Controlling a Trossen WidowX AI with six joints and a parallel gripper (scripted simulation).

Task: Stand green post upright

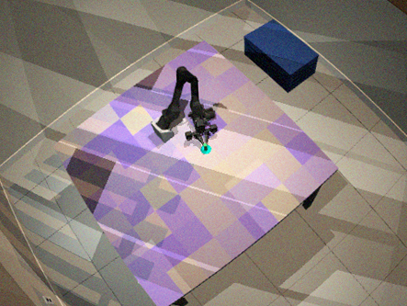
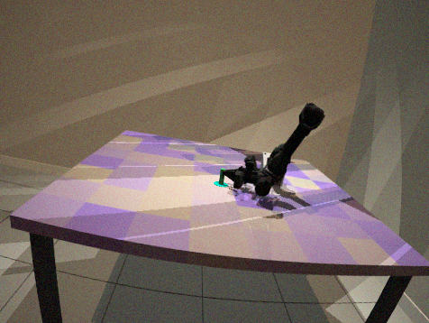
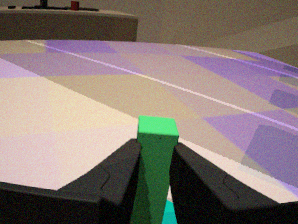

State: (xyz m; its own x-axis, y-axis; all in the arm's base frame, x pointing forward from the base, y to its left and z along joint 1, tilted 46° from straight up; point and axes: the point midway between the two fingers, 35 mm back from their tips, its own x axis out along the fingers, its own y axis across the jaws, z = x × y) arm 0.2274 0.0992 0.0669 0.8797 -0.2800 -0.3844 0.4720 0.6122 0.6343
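Now: the green post 20 mm below my gripper tip. The rest, counted from my gripper tip: cyan circle: 60 mm below.
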